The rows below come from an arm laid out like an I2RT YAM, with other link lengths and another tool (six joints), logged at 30 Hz.
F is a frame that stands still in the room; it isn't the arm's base.
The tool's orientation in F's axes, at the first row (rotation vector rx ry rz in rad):
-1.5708 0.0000 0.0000
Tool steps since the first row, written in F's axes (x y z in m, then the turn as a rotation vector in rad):
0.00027 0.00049 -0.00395 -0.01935 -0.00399 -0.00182
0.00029 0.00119 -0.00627 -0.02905 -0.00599 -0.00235
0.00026 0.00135 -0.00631 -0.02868 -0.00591 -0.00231
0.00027 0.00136 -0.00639 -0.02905 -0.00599 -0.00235
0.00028 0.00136 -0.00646 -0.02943 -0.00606 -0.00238
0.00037 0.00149 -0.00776 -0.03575 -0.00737 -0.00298
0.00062 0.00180 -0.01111 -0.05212 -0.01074 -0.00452
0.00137 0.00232 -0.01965 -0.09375 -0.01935 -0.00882
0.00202 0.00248 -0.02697 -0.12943 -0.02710 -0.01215
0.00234 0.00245 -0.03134 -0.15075 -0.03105 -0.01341
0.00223 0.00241 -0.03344 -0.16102 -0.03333 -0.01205
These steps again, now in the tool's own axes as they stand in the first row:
0.00027 0.00395 0.00049 -0.01935 0.00182 -0.00399
0.00029 0.00627 0.00119 -0.02905 0.00235 -0.00599
0.00026 0.00631 0.00135 -0.02868 0.00231 -0.00591
0.00027 0.00639 0.00136 -0.02905 0.00235 -0.00599
0.00028 0.00646 0.00136 -0.02943 0.00238 -0.00606
0.00037 0.00776 0.00149 -0.03575 0.00298 -0.00737
0.00062 0.01111 0.00180 -0.05212 0.00452 -0.01074
0.00137 0.01965 0.00232 -0.09375 0.00882 -0.01935
0.00202 0.02697 0.00248 -0.12943 0.01215 -0.02710
0.00234 0.03134 0.00245 -0.15075 0.01341 -0.03105
0.00223 0.03344 0.00241 -0.16102 0.01205 -0.03333

